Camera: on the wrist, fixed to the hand. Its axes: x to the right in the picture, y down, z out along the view.
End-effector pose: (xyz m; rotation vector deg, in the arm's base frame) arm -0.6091 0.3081 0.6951 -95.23 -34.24 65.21
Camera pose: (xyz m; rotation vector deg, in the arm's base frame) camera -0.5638 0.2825 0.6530 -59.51 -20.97 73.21
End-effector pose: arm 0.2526 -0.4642 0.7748 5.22 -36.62 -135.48
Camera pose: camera 0.2770 -0.5227 0.7532 9.07 -81.62 -124.80
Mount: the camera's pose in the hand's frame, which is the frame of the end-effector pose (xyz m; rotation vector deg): 0.0160 0.0425 -0.0492 33.92 -10.32 -3.38
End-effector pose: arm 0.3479 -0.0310 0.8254 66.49 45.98 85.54
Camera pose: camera 0.2877 -0.0216 0.8532 95.17 67.80 63.35
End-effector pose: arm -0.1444 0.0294 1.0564 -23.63 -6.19 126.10
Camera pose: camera -0.1693 0.0124 0.9966 6.77 24.12 119.49
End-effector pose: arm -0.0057 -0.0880 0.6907 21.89 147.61 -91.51
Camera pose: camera -0.0074 -0.0235 0.6727 10.52 112.41 -130.60
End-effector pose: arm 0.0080 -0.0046 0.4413 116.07 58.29 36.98
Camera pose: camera 0.0008 0.0120 0.5058 142.57 71.84 7.02
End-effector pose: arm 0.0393 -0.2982 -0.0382 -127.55 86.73 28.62
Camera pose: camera 0.0085 -0.3502 -0.0095 -98.01 73.78 10.81
